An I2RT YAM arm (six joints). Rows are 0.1 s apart.
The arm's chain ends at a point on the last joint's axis. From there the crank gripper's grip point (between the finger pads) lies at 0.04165 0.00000 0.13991 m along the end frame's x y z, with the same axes.
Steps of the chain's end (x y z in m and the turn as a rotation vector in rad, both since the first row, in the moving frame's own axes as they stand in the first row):
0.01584 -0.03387 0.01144 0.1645 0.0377 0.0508
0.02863 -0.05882 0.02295 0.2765 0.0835 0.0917
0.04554 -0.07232 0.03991 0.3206 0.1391 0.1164
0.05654 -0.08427 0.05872 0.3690 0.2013 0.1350
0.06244 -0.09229 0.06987 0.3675 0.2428 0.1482
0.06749 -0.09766 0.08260 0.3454 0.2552 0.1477
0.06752 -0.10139 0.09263 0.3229 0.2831 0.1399
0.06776 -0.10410 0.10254 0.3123 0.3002 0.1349
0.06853 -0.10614 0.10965 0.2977 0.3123 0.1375
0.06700 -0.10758 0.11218 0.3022 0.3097 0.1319
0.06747 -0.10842 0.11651 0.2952 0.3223 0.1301
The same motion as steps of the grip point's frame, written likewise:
0.02159 -0.05440 0.00806 0.1645 0.0377 0.0508
0.04158 -0.09215 0.01426 0.2765 0.0835 0.0917
0.06647 -0.10939 0.02657 0.3206 0.1391 0.1164
0.08602 -0.12540 0.03947 0.3690 0.2013 0.1350
0.09729 -0.13163 0.04790 0.3675 0.2428 0.1482
0.10371 -0.13400 0.06070 0.3454 0.2552 0.1477
0.10686 -0.13482 0.06948 0.3229 0.2831 0.1399
0.10901 -0.13618 0.07842 0.3123 0.3002 0.1349
0.11118 -0.13599 0.08512 0.2977 0.3123 0.1375
0.10929 -0.13840 0.08766 0.3022 0.3097 0.1319
0.11118 -0.13824 0.09120 0.2952 0.3223 0.1301

